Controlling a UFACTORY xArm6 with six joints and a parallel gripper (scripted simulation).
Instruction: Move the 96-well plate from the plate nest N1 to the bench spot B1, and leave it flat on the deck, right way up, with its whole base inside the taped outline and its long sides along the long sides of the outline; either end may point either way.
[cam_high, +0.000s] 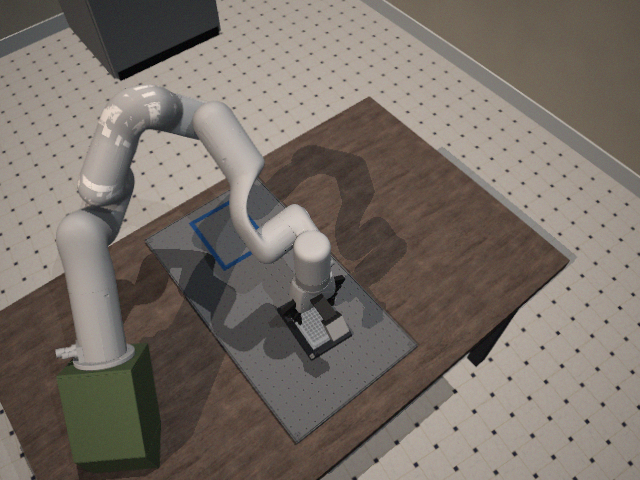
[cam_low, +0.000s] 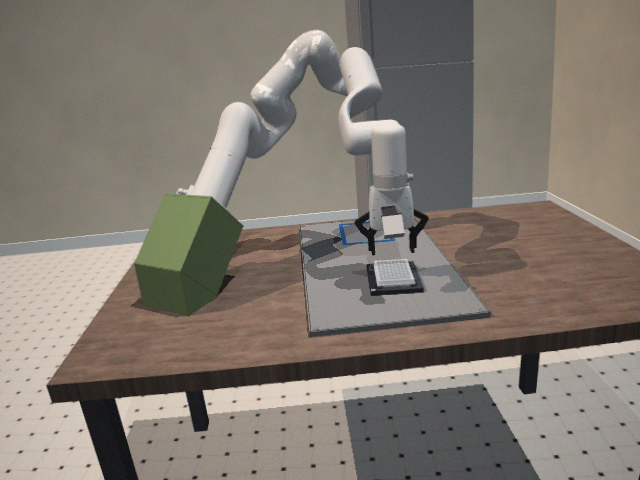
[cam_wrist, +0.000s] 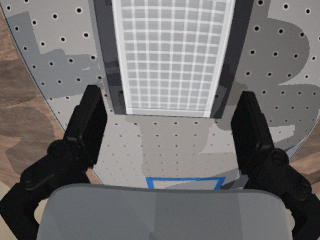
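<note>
Right now my hand is 6 cm above the 96-well plate. From my hand the other things lie so: plate nest N1 (7 cm below).
</note>
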